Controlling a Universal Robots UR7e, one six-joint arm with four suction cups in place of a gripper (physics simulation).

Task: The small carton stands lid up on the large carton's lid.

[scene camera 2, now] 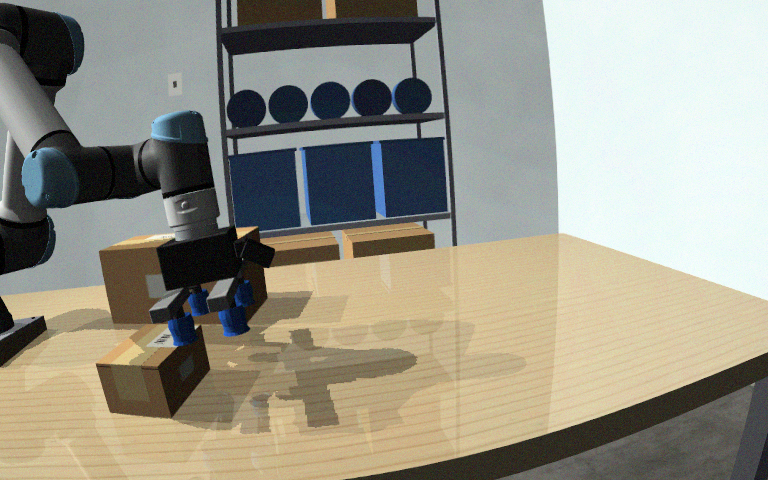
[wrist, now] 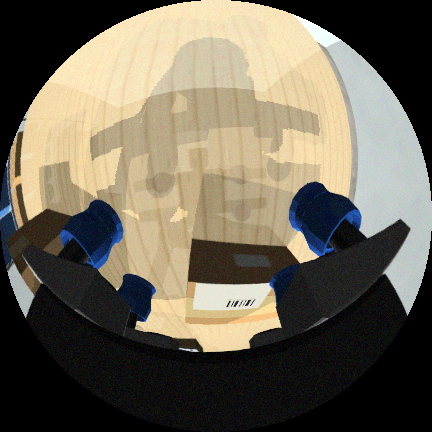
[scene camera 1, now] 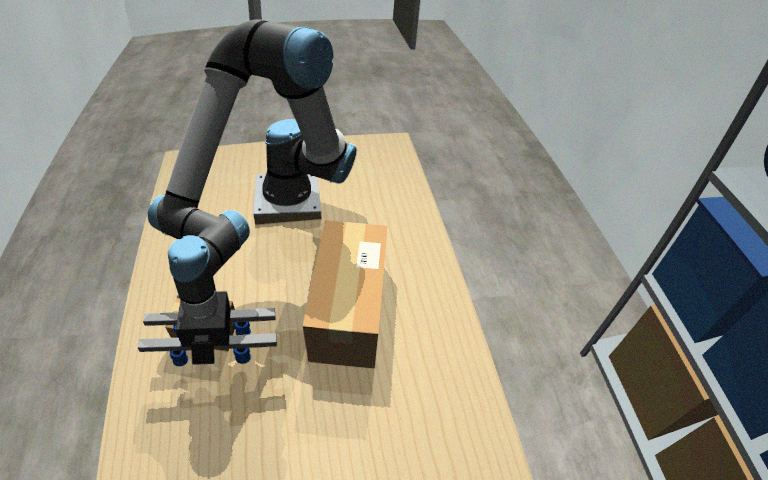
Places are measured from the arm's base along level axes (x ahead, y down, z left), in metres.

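Pixels of known places: hand at its tool point: (scene camera 2: 217, 320) (wrist: 206, 261); arm's base at its link origin: (scene camera 1: 286, 190).
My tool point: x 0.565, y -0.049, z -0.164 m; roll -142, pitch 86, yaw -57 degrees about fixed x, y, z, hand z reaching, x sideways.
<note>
For each thing: its middle in the pictures, then the offset to it from my tool point. Level surfaces: height alone.
- small carton at the middle of its body: (scene camera 2: 156, 366) (wrist: 240, 286) (scene camera 1: 202, 322) dx -0.093, dy +0.046, dz -0.043 m
- large carton at the middle of its body: (scene camera 2: 183, 275) (scene camera 1: 348, 292) (wrist: 66, 293) dx -0.128, dy +0.004, dz +0.317 m
- wooden table at its surface level: dy +0.082 m
The small carton (scene camera 2: 133, 386) (wrist: 231, 297) sits on the table, lid up, with a white barcode label on its lid. In scene camera 1 it is mostly hidden behind the gripper. The large carton (scene camera 1: 334, 277) (scene camera 2: 131, 277) (wrist: 46, 226) stands lid up on the table, apart from the small one, with a label on its lid. My gripper (scene camera 1: 210, 341) (scene camera 2: 214, 311) (wrist: 210, 259) is open, its four blue cups holding nothing. It hangs above the table, level with the small carton's label end, beside the large carton. In scene camera 2 one cup overlaps the small carton's lid; contact cannot be told.
The wooden table (scene camera 1: 430, 407) (scene camera 2: 509, 316) (wrist: 280, 60) bears the arm's base plate (scene camera 1: 287, 213) behind the cartons. A shelf rack (scene camera 1: 676, 223) (scene camera 2: 450, 186) with blue bins, round blue things and brown cartons stands beyond the table.
</note>
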